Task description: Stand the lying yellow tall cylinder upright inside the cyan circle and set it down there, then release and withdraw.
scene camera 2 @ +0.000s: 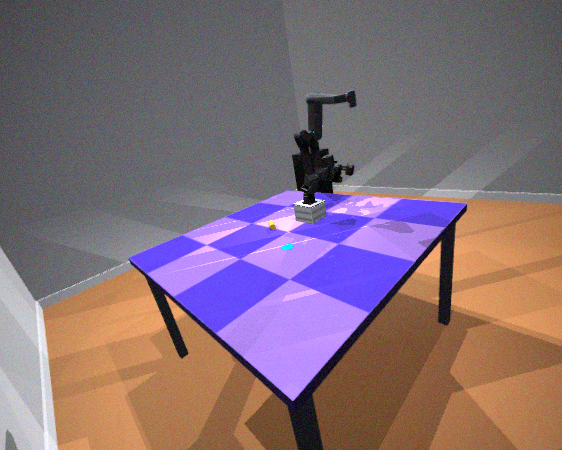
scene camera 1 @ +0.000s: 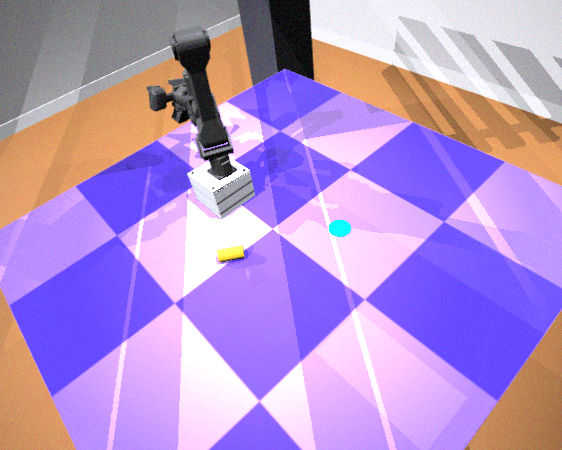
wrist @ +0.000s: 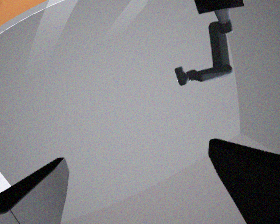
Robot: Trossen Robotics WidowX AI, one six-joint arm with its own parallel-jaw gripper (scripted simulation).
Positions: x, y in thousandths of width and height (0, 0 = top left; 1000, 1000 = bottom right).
Labels:
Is my gripper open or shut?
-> Open.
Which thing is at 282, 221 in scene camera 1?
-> My gripper.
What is my gripper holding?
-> Nothing.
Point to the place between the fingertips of my gripper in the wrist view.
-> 498, 708

